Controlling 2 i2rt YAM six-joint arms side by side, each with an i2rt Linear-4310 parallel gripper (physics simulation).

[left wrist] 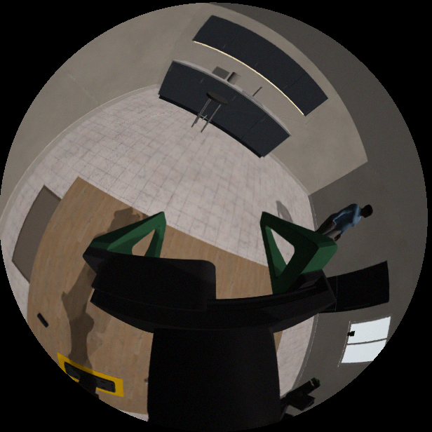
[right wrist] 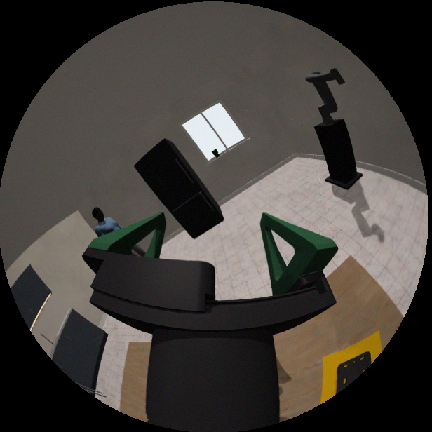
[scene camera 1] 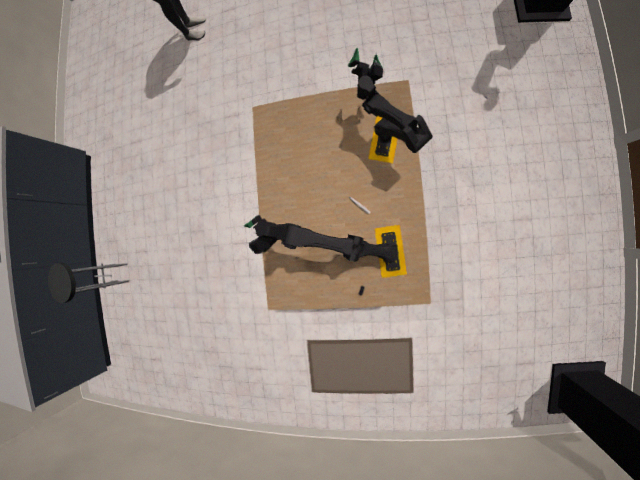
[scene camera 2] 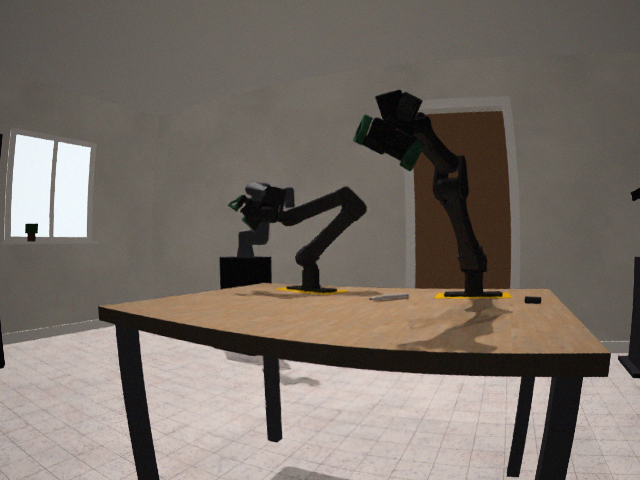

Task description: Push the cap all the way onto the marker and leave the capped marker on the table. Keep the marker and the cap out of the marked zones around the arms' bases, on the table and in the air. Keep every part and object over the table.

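Places are measured from the left arm's base along level axes (x ahead, y left, z up), in centimetres.
Pixels of known places: left gripper, fingertip midpoint: (scene camera 1: pixel 250 234) (scene camera 2: pixel 379 150); right gripper, fingertip midpoint: (scene camera 1: pixel 366 51) (scene camera 2: pixel 235 211); left arm's base at its link origin: (scene camera 1: pixel 390 251) (scene camera 2: pixel 473 295); right arm's base at its link origin: (scene camera 1: pixel 385 137) (scene camera 2: pixel 310 290).
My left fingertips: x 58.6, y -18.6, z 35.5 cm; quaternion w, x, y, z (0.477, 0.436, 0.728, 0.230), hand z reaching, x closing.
For each thing: its middle in the pictures, then the offset to it from my left fingertips. Level surfaces: height alone.
- white marker at the middle of its body: (scene camera 2: pixel 388 297) (scene camera 1: pixel 359 205) dx -46.3, dy -7.9, dz -34.6 cm
- small black cap at the middle of its body: (scene camera 2: pixel 532 300) (scene camera 1: pixel 361 290) dx -40.5, dy +36.8, dz -34.6 cm
- wooden table at its surface level: dz -35.5 cm
The white marker (scene camera 1: pixel 359 205) (scene camera 2: pixel 389 297) lies on its side on the table between the two arm bases, outside the yellow zones. The small black cap (scene camera 1: pixel 361 290) (scene camera 2: pixel 532 299) (left wrist: pixel 43 320) lies apart from it, on the far side of the left arm's base, near a table edge. My left gripper (scene camera 1: pixel 250 235) (scene camera 2: pixel 387 142) (left wrist: pixel 212 216) is open and empty, high above the table's left edge in scene camera 1. My right gripper (scene camera 1: pixel 365 55) (scene camera 2: pixel 241 211) (right wrist: pixel 212 217) is open and empty, raised beyond the table's top edge in scene camera 1.
Yellow zones surround the left arm's base (scene camera 1: pixel 387 228) (left wrist: pixel 119 387) and the right arm's base (scene camera 1: pixel 381 158) (right wrist: pixel 330 370). The left arm stretches across the wooden table (scene camera 1: pixel 299 155) (scene camera 2: pixel 310 320). A stool (scene camera 1: pixel 62 282) and a person (left wrist: pixel 347 216) stand away from the table.
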